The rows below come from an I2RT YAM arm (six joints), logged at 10 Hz.
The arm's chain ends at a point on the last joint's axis. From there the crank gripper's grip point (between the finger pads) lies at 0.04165 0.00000 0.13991 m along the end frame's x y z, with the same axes.
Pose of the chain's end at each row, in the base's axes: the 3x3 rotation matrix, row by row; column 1 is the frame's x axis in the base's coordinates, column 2 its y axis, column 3 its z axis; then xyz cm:
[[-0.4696 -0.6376 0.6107], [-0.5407 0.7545 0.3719], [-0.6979 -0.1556 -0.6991]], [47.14 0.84 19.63]
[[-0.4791 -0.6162 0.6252], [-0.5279 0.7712 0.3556], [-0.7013 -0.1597 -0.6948]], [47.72 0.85 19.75]
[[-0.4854 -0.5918 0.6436], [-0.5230 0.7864 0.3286], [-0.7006 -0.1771 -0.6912]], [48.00 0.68 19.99]
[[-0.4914 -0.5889 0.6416], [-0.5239 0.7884 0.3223], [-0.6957 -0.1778 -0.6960]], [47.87 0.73 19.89]
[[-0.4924 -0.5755 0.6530], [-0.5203 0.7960 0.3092], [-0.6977 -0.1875 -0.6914]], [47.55 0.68 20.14]
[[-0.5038 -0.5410 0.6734], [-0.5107 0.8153 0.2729], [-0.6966 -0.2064 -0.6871]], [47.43 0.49 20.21]
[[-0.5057 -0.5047 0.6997], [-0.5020 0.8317 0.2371], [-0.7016 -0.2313 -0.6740]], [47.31 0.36 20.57]
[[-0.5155 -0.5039 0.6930], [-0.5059 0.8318 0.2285], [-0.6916 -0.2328 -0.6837]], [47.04 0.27 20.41]
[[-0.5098 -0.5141 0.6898], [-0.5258 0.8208 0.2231], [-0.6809 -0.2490 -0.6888]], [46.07 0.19 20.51]
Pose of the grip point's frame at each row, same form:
[[-0.4696 -0.6376 0.6107], [-0.5407 0.7545 0.3719], [-0.6979 -0.1556 -0.6991]], [53.73 3.79 6.94]
[[-0.4791 -0.6162 0.6252], [-0.5279 0.7712 0.3556], [-0.7013 -0.1597 -0.6948]], [54.47 3.63 7.11]
[[-0.4854 -0.5918 0.6436], [-0.5230 0.7864 0.3286], [-0.7006 -0.1771 -0.6912]], [54.98 3.10 7.40]
[[-0.4914 -0.5889 0.6416], [-0.5239 0.7884 0.3223], [-0.6957 -0.1778 -0.6960]], [54.80 3.06 7.25]
[[-0.4924 -0.5755 0.6530], [-0.5203 0.7960 0.3092], [-0.6977 -0.1875 -0.6914]], [54.64 2.84 7.56]
[[-0.5038 -0.5410 0.6734], [-0.5107 0.8153 0.2729], [-0.6966 -0.2064 -0.6871]], [54.75 2.18 7.70]
[[-0.5057 -0.5047 0.6997], [-0.5020 0.8317 0.2371], [-0.7016 -0.2313 -0.6740]], [54.99 1.59 8.22]
[[-0.5155 -0.5039 0.6930], [-0.5059 0.8318 0.2285], [-0.6916 -0.2328 -0.6837]], [54.59 1.36 7.96]
[[-0.5098 -0.5141 0.6898], [-0.5258 0.8208 0.2231], [-0.6809 -0.2490 -0.6888]], [53.60 1.12 8.04]

